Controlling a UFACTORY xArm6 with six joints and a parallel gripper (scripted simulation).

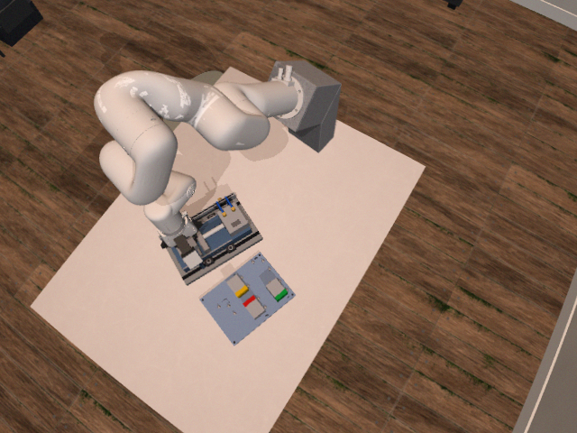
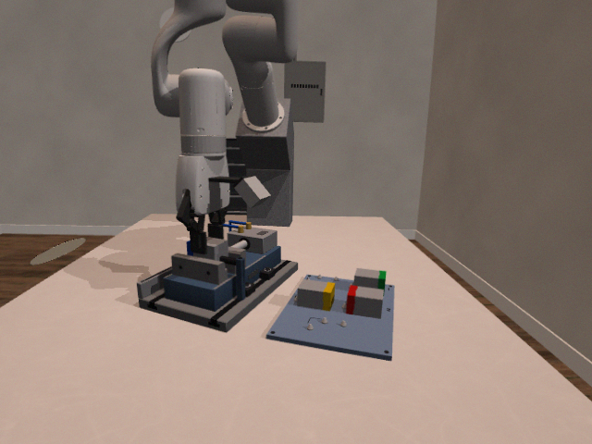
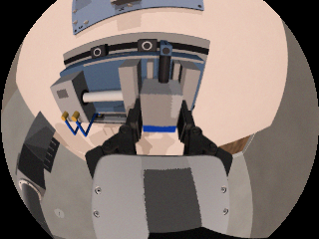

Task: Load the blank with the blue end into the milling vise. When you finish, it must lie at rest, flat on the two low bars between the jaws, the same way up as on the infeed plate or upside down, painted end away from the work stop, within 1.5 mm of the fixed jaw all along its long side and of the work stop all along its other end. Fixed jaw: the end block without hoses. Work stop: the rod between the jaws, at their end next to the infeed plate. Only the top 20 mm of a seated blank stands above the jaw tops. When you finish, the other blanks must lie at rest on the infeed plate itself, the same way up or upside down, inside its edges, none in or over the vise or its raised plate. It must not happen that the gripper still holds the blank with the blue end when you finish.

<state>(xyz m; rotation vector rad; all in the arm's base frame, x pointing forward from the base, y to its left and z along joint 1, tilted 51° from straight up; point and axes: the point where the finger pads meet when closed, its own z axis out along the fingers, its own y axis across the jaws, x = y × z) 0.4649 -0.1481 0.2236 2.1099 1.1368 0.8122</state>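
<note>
Now: the blue-ended blank 20 mm below my hand. Round my hand: fixed jaw (20 mm ahead, 20 mm to the right, 50 mm below); then work stop post (50 mm ahead, 50 mm to the left, 60 mm below); then vise (50 mm behind, 50 mm to the left, 80 mm below).
</note>
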